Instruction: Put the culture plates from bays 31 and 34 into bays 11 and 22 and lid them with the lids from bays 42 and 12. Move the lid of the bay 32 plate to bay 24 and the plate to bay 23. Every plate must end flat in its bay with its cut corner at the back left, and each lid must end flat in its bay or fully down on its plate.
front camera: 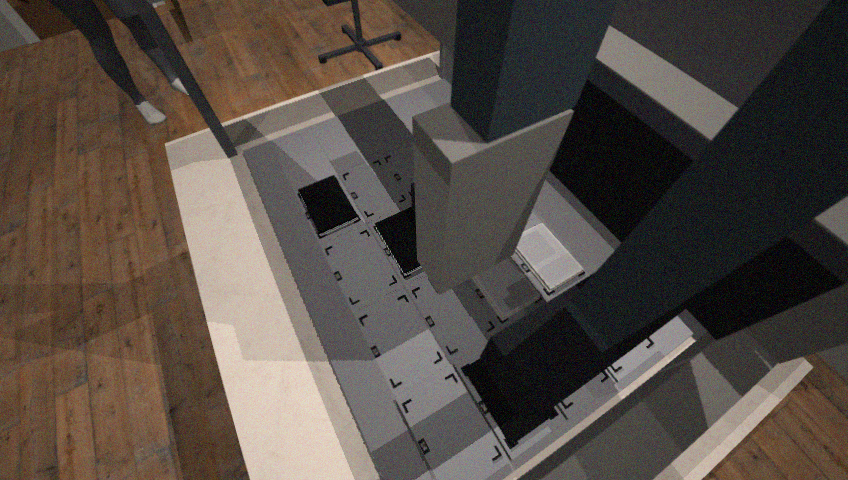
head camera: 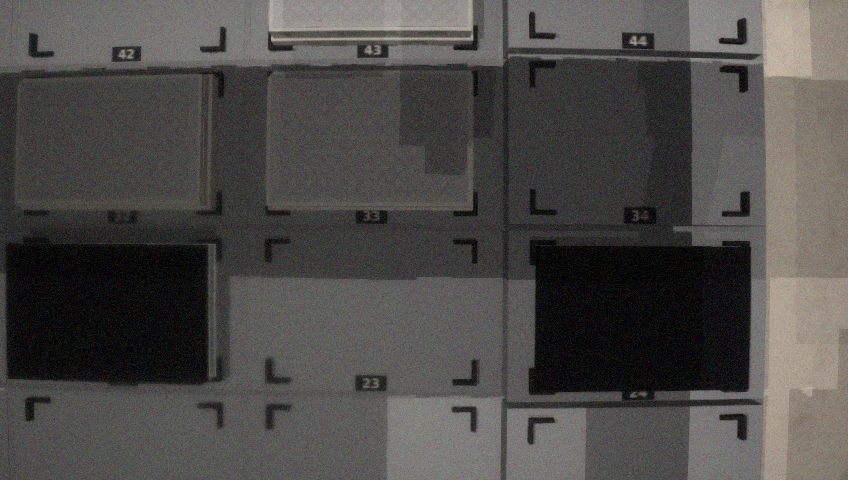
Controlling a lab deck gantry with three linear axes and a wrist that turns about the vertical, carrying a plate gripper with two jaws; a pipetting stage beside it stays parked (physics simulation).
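Places are measured from the robot's base along level axes (x left, y back, z up), in millimetres.
Pixels of known places: robot's base, link origin: [front camera: 299,194].
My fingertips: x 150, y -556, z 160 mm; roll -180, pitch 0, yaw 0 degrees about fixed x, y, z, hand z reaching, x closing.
Ahead of a thing's pixels: the offset from my fingertips to its top centre.
The black lid {dy +0, dx +0, dz -137 mm} [head camera: 642,318] [front camera: 511,404] lies at bay 24, looking flat, its left edge near the corner marks. My gripper [front camera: 544,368] is low over it in the front view; its dark body merges with the lid and hides the jaws, so their opening does not show. The bay 32 plate {dy +328, dx +107, dz -146 mm} [head camera: 110,142] stands uncovered in its bay. A black-lidded plate {dy +328, dx +0, dz -143 mm} [head camera: 107,309] [front camera: 398,243] stands in bay 22, partly hidden in the front view. Another black-lidded plate {dy +492, dx -107, dz -143 mm} [front camera: 328,205] stands in bay 11. Bays 23 and 34 show bare deck.
A grey plate-sized piece {dy +164, dx +107, dz -146 mm} [head camera: 368,139] [front camera: 508,291] is in bay 33. A pale plate {dy +164, dx +214, dz -146 mm} [head camera: 371,14] [front camera: 550,255] is in bay 43. A tall grey housing [front camera: 482,202] hangs over the deck middle and hides bay 32 in the front view. A pale wall [front camera: 220,255] edges the deck.
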